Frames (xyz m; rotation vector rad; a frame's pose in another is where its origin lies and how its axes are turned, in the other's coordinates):
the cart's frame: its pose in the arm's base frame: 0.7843 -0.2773 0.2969 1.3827 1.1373 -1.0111
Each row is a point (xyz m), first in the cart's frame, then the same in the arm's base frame.
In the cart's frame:
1: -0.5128 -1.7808 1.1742
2: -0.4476 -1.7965 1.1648
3: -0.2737 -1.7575 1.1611
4: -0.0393 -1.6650 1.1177
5: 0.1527 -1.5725 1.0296
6: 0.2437 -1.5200 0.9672
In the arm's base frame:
1: -1.0575 -1.4691 0.3162
2: -1.0601 -1.4522 0.2507
3: -0.9877 -1.4300 0.0893
4: -0.8511 -1.3626 -0.1161
5: -0.7230 -1.2555 -0.2752
6: -0.6539 -1.1844 -0.3465

